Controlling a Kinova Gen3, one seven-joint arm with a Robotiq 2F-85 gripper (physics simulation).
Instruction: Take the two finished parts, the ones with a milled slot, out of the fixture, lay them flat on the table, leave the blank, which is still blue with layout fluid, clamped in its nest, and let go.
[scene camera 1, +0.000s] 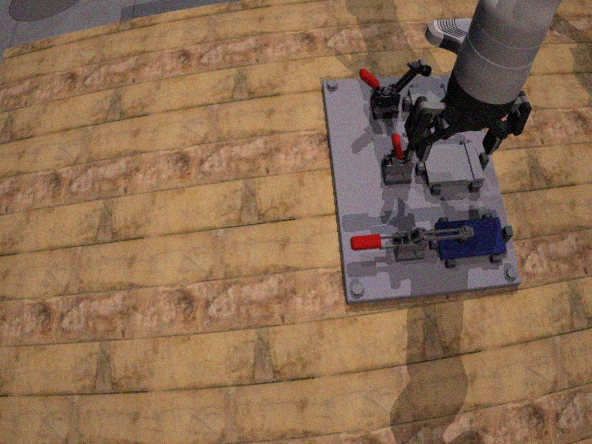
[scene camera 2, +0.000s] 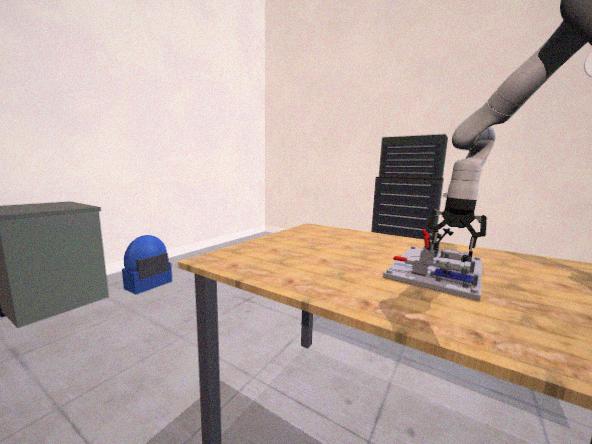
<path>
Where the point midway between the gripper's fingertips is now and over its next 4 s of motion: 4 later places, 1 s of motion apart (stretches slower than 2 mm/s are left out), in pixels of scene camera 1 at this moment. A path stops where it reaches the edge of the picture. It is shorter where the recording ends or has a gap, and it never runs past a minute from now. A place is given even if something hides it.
My gripper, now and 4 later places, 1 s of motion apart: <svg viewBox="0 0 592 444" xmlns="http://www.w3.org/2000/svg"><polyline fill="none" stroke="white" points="454,152 448,153 433,158 438,158 449,164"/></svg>
</path>
